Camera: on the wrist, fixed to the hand. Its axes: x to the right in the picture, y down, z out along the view.
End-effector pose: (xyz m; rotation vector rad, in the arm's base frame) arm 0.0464 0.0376 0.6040 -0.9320 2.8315 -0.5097
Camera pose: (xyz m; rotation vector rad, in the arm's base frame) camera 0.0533 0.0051 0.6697 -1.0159 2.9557 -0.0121
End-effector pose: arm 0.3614 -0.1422 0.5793 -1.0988 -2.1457 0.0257
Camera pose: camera 0.3510 -0.1801 0.6416 -1.2665 -2.2253 -0.3632
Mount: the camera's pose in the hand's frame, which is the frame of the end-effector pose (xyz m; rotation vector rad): 0.0134 -0.0514 -0.0510 -0.3459 -0.0112 -0.0236
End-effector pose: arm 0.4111 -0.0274 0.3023 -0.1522 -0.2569 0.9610
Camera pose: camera 0.4734 -0.0461 0.2678 -0.4596 -0.4336 0.8884
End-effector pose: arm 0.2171 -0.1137 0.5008 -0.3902 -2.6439 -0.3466
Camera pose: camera 0.2086 -0.1740 0.5422 -0.4691 -2.6000 -0.8163
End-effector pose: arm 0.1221 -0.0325 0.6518 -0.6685 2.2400 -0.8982
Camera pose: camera 0.0883 -0.0526 0.7140 -0.8521 2.4053 -0.5174
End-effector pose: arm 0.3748 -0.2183 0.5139 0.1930 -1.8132 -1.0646
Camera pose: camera 0.3931 -0.2861 0.4917 -0.0002 -1.6093 -1.3776
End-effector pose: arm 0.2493 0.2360 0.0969 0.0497 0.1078 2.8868
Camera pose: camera 0.2469 0.2855 0.0424 0.0007 -0.3892 2.8367
